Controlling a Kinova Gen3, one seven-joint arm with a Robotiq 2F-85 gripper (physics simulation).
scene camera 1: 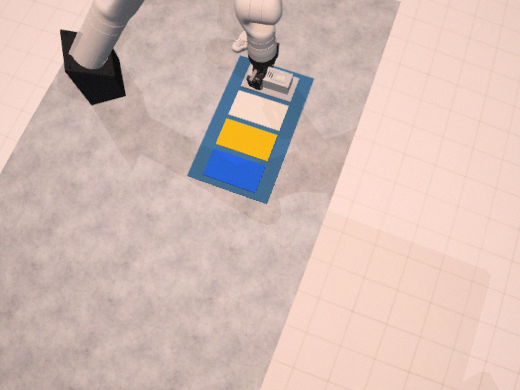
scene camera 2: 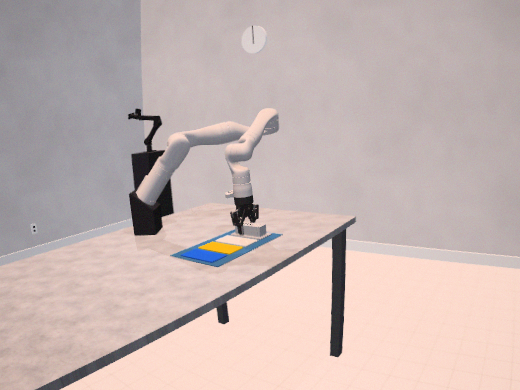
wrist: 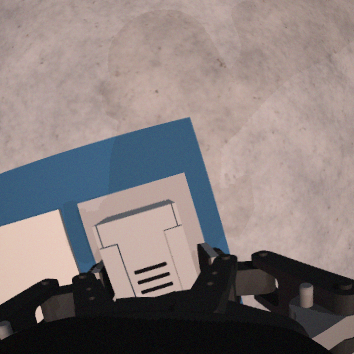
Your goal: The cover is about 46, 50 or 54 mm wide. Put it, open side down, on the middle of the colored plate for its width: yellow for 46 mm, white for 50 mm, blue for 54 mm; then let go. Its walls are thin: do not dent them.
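Where they show: gripper, between the fingertips: [scene camera 1: 264, 79] [scene camera 2: 247, 232] [wrist: 157, 262]; arm's base, origin of its link: [scene camera 1: 88, 54] [scene camera 2: 145, 199].
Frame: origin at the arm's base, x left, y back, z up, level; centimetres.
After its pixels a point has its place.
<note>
The light grey cover [scene camera 1: 279, 80] {z -10.3, x 14.0, y -48.7 cm} [scene camera 2: 255, 230] {z -11.8, x 12.5, y -49.8 cm} [wrist: 150, 245] {z -10.3, x 15.4, y -41.6 cm} sits top side up on a grey plate [scene camera 1: 272, 93] {z -14.4, x 11.6, y -47.5 cm} [wrist: 87, 215] {z -14.3, x 11.5, y -39.2 cm}. Dark slots mark its top. My gripper [scene camera 1: 256, 82] {z -14.2, x 15.2, y -43.9 cm} [scene camera 2: 248, 226] {z -14.2, x 15.2, y -43.9 cm} [wrist: 157, 262] {z -14.2, x 15.2, y -43.9 cm} points down around one end of the cover, its fingers partly closed. In the wrist view the left finger is close against the cover's side, and a narrow strip shows beside the right finger. The near end of the cover is hidden. The white plate [scene camera 1: 258, 110] {z -14.3, x 5.2, y -45.6 cm} [scene camera 2: 236, 241] {z -14.3, x 4.2, y -46.5 cm} [wrist: 30, 250] {z -14.3, x 6.3, y -40.4 cm}, yellow plate [scene camera 1: 246, 140] {z -14.3, x -4.4, y -45.5 cm} [scene camera 2: 220, 248] {z -14.3, x -5.2, y -46.2 cm} and blue plate [scene camera 1: 234, 171] {z -14.3, x -13.9, y -45.5 cm} [scene camera 2: 203, 255] {z -14.3, x -14.1, y -45.7 cm} are bare.
The plates lie in a row on a dark blue mat [scene camera 1: 291, 117] {z -14.7, x 6.3, y -54.9 cm} [scene camera 2: 274, 237] {z -14.7, x 15.4, y -56.5 cm} [wrist: 145, 155] {z -14.7, x 16.7, y -36.3 cm}. The arm's black base [scene camera 1: 95, 82] {z -4.3, x -5.2, y -2.9 cm} [scene camera 2: 145, 220] {z -8.2, x -4.6, y -3.9 cm} stands at the left. The table edge [scene camera 2: 280, 267] {z -16.7, x -7.3, y -72.5 cm} runs beyond the mat's right side.
</note>
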